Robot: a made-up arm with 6 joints.
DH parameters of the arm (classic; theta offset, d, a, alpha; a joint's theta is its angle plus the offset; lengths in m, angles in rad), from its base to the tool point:
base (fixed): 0.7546 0 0.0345 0
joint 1: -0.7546 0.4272 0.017 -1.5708
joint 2: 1.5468 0 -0.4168 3.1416
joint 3: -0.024 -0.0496 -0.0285 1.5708
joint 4: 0 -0.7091 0.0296 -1.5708
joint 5: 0 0.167 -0.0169 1.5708
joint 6: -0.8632 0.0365 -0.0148 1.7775
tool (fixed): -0.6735 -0.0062 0 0
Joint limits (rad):
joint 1: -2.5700..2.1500
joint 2: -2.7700..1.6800
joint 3: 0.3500..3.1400
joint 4: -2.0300..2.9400
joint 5: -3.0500..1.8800
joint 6: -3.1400..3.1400
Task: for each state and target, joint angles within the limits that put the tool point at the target. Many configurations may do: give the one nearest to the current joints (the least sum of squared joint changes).
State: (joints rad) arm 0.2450 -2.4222 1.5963 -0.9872 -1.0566 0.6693
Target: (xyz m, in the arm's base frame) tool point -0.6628 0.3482 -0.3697
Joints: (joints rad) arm -0.4957 -2.6143 1.3431 -1.1347 -0.8927 0.6491
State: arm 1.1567 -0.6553 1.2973 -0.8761 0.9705 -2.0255
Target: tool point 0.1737 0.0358 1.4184
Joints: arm 0.6229 -0.4549 0.7985 -0.4296 0.8959 -1.9636
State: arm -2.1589 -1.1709 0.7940 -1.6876 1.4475 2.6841
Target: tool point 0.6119 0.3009 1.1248
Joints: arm -2.4861 -1.4348 0.6444 -1.7386 1.4145 2.6655
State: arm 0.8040 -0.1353 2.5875 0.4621 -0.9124 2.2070
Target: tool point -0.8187 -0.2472 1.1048
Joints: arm 0.2228 -0.6214 1.8706 0.5223 -1.2974 2.1000
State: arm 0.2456 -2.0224 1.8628 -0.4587 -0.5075 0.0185
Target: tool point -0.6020 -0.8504 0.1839
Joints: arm 0.8388 -1.7564 1.6752 -0.4762 -0.7043 0.0566
